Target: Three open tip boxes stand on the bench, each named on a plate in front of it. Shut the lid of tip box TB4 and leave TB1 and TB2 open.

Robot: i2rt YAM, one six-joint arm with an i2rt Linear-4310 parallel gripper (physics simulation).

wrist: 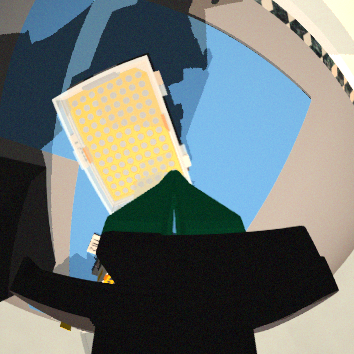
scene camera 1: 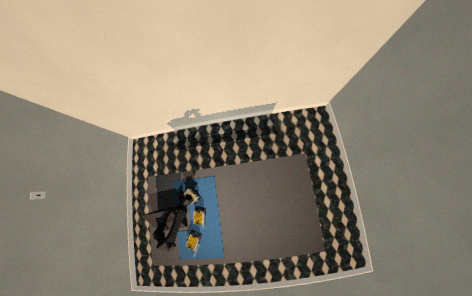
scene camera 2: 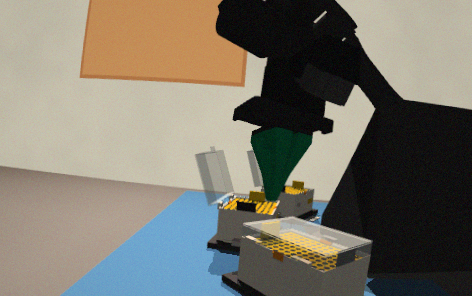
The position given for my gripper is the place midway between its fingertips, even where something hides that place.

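My gripper is visible at [scene camera 2: 271, 200] and, in the wrist view, at [wrist: 173, 177].
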